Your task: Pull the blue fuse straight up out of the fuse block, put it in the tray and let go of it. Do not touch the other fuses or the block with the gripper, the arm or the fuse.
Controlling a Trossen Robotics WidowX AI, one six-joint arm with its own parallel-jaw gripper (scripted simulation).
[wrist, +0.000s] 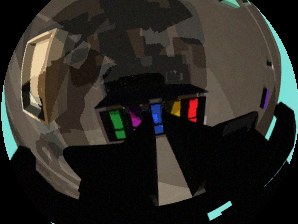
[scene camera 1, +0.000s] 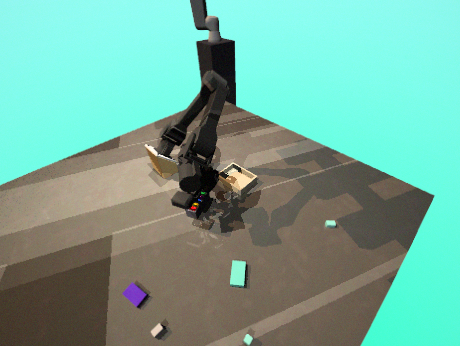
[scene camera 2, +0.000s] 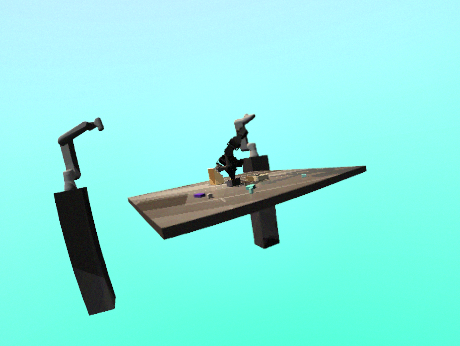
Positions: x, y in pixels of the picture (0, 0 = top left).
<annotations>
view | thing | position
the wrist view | gripper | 156, 117
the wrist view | tan tray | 39, 79
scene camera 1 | gripper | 197, 200
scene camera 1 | tan tray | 238, 179
</annotations>
